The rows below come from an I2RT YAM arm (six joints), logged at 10 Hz.
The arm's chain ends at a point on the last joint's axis. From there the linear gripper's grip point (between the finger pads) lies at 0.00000 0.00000 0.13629 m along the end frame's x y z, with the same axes.
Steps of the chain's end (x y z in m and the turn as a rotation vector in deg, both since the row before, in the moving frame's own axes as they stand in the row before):
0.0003, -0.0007, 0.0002, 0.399, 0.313, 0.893
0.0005, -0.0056, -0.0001, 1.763, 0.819, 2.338
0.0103, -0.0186, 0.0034, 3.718, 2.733, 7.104
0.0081, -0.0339, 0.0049, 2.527, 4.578, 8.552
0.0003, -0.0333, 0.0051, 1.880, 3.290, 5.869
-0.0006, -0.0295, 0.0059, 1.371, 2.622, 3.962
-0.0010, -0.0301, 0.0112, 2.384, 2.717, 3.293
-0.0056, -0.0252, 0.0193, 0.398, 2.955, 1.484
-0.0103, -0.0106, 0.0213, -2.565, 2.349, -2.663
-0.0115, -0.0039, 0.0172, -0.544, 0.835, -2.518
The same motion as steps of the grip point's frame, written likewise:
0.0011, -0.0016, 0.0002, 0.399, 0.313, 0.893
0.0025, -0.0098, -0.0002, 1.763, 0.819, 2.338
0.0173, -0.0270, 0.0030, 3.718, 2.733, 7.104
0.0194, -0.0391, 0.0043, 2.527, 4.578, 8.552
0.0083, -0.0374, 0.0048, 1.880, 3.290, 5.869
0.0057, -0.0325, 0.0057, 1.371, 2.622, 3.962
0.0056, -0.0356, 0.0109, 2.384, 2.717, 3.293
0.0014, -0.0261, 0.0191, 0.398, 2.955, 1.484
-0.0046, -0.0046, 0.0210, -2.565, 2.349, -2.663
-0.0095, -0.0027, 0.0172, -0.544, 0.835, -2.518

